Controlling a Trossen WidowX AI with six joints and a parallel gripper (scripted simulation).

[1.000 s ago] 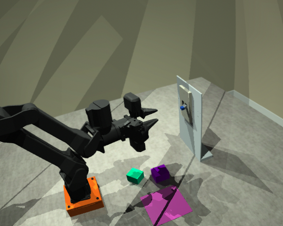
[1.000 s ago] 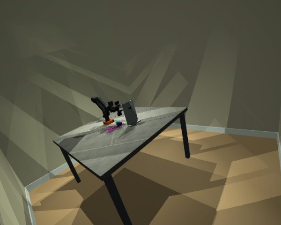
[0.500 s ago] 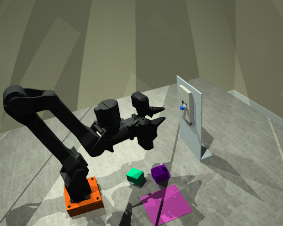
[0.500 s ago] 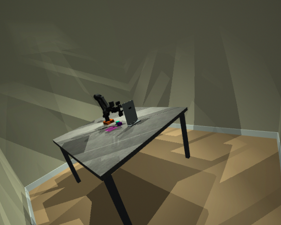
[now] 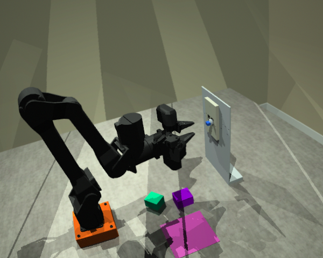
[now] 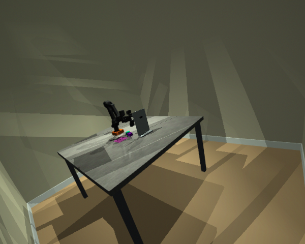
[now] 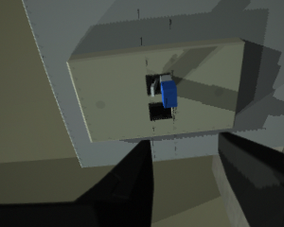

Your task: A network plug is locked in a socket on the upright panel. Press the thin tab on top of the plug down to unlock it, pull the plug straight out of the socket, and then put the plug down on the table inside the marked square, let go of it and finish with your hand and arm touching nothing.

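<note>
Right now my gripper tip is 6 cm short of the network plug and 1 cm below it. Also, from my gripper tip: green block (17 cm below, 16 cm behind, 7 cm to the right); purple block (17 cm below, 9 cm to the right, 8 cm behind); upright panel (8 cm ahead, 6 cm below, 1 cm to the left).
</note>
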